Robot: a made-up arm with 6 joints.
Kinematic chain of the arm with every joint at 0, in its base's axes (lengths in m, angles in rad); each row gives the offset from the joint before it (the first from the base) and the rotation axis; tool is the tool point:
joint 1: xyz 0 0 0.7 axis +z
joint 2: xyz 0.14 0 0 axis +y
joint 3: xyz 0 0 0.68 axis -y
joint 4: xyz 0 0 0.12 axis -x
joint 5: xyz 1.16 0 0 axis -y
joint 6: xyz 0.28 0 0 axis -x
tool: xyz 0 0 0
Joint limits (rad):
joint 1: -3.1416..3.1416
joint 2: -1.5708..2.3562
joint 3: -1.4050..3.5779
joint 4: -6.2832..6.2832
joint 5: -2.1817..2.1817
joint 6: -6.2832..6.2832
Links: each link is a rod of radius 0.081 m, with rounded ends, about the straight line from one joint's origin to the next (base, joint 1, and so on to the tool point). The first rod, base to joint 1, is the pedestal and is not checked.
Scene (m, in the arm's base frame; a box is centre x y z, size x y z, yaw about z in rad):
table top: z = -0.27
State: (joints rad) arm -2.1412 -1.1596 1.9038 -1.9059 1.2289 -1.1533
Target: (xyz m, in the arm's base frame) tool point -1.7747 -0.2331 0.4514
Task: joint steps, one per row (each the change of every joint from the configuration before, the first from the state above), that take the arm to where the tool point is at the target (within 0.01 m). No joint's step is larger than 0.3 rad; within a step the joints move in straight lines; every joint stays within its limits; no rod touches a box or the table.
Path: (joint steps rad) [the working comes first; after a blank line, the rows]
Joints at the target: -0.0067 -1.4446 1.9139 -1.8113 1.1224 -1.1533
Straight joint move there: clear.

1: 0.2668 -0.0356 0.0013 0.0118 -0.0133 0.0000
2: 0.2668 -0.0356 0.0012 0.0118 -0.0133 0.0000
3: 0.2668 -0.0357 0.0013 0.0119 -0.0134 0.0000
4: 0.2668 -0.0356 0.0012 0.0118 -0.0133 0.0000
5: 0.2668 -0.0356 0.0013 0.0118 -0.0133 0.0000
6: 0.2668 -0.0356 0.0013 0.0118 -0.0133 0.0000
7: 0.2669 -0.0357 0.0012 0.0119 -0.0133 0.0000
8: 0.2668 -0.0356 0.0013 0.0118 -0.0133 0.0000

